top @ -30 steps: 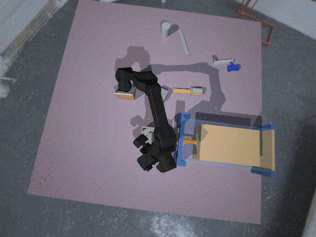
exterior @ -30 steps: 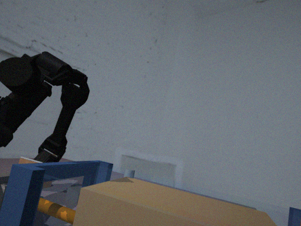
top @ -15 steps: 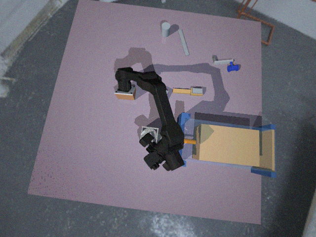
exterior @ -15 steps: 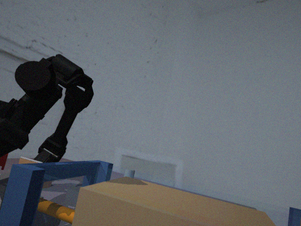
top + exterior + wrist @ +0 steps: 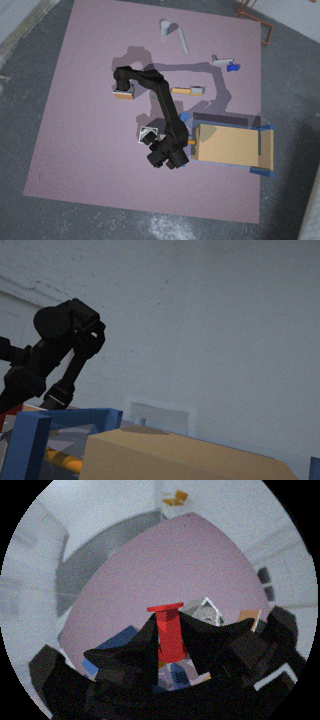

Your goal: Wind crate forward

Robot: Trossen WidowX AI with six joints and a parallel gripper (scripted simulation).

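The red-knobbed crank handle is 20 mm behind my gripper tip, 40 mm to the left of it and 30 mm below it. From my gripper tip the other things lie so: red knob: 10 mm ahead, 10 mm to the left; then blue steel frame: 100 mm ahead, 100 mm to the left, 30 mm below; then grey block: 40 mm behind, 350 mm to the left, 120 mm below.
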